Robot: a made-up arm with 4 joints. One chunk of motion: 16 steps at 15 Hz.
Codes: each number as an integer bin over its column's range. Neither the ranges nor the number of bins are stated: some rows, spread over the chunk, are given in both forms.
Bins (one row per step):
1: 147 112 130 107 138 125
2: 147 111 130 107 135 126
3: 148 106 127 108 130 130
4: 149 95 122 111 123 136
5: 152 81 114 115 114 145
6: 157 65 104 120 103 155
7: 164 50 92 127 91 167
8: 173 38 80 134 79 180
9: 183 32 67 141 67 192
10: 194 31 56 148 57 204
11: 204 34 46 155 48 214
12: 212 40 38 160 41 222
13: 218 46 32 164 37 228
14: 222 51 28 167 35 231
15: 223 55 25 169 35 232
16: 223 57 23 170 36 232
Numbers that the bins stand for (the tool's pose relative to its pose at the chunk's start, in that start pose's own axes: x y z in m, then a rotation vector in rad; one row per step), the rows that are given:
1: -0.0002 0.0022 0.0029 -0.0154 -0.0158 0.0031
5: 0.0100 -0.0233 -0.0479 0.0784 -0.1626 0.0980
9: 0.0732 -0.0636 -0.1972 0.3833 -0.4501 0.3211
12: 0.1323 -0.0571 -0.2893 0.6061 -0.6092 0.4634
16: 0.1547 -0.0431 -0.3369 0.7233 -0.6398 0.5109
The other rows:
2: -0.0002 0.0014 0.0029 -0.0154 -0.0341 0.0079
3: 0.0018 -0.0027 -0.0066 -0.0036 -0.0647 0.0269
4: 0.0038 -0.0118 -0.0225 0.0315 -0.1075 0.0553
6: 0.0202 -0.0365 -0.0796 0.1371 -0.2299 0.1455
7: 0.0344 -0.0488 -0.1178 0.2191 -0.3033 0.2024
8: 0.0528 -0.0587 -0.1559 0.3012 -0.3767 0.2641
10: 0.0956 -0.0645 -0.2321 0.4654 -0.5113 0.3780
11: 0.1160 -0.0620 -0.2639 0.5475 -0.5664 0.4255
13: 0.1445 -0.0521 -0.3084 0.6530 -0.6336 0.4919
14: 0.1527 -0.0480 -0.3211 0.6882 -0.6459 0.5061
15: 0.1547 -0.0447 -0.3306 0.7116 -0.6459 0.5109

